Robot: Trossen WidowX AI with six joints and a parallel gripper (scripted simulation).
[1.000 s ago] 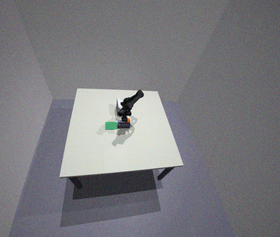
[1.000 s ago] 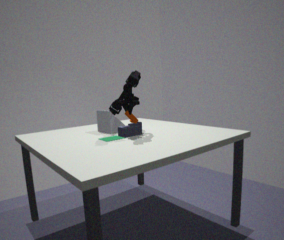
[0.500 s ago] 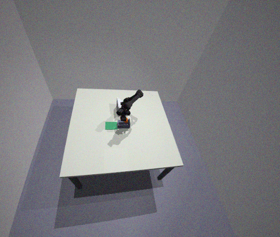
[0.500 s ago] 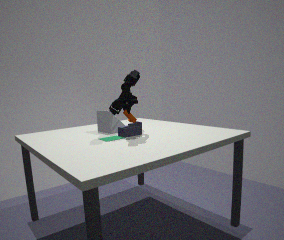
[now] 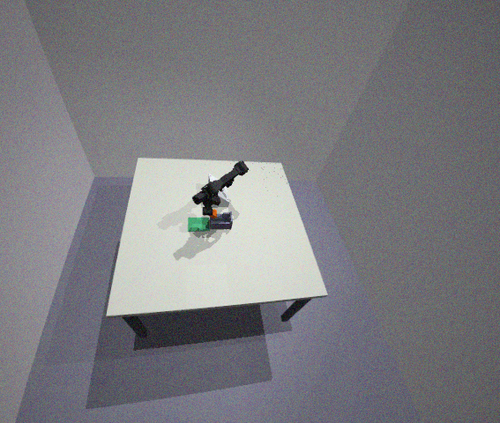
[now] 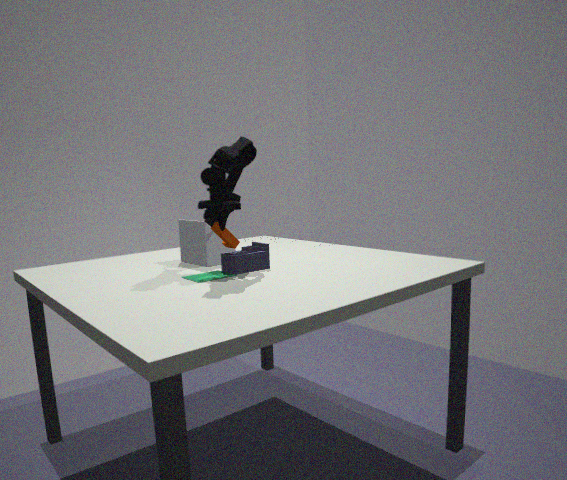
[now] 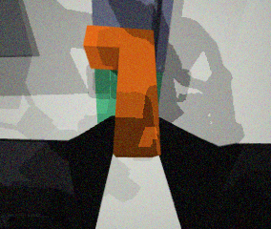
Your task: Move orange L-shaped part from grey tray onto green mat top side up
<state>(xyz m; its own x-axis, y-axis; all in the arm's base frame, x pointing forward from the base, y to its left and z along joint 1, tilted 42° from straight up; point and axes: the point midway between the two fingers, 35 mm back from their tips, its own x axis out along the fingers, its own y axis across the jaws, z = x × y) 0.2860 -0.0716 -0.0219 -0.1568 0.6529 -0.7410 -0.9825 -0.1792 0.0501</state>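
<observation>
The green mat lies 17 cm below my gripper tip and 5 cm to the right of it. From my gripper tip the other things lie so: orange L-shaped part 3 cm to the left, 3 cm below, 2 cm behind.
</observation>
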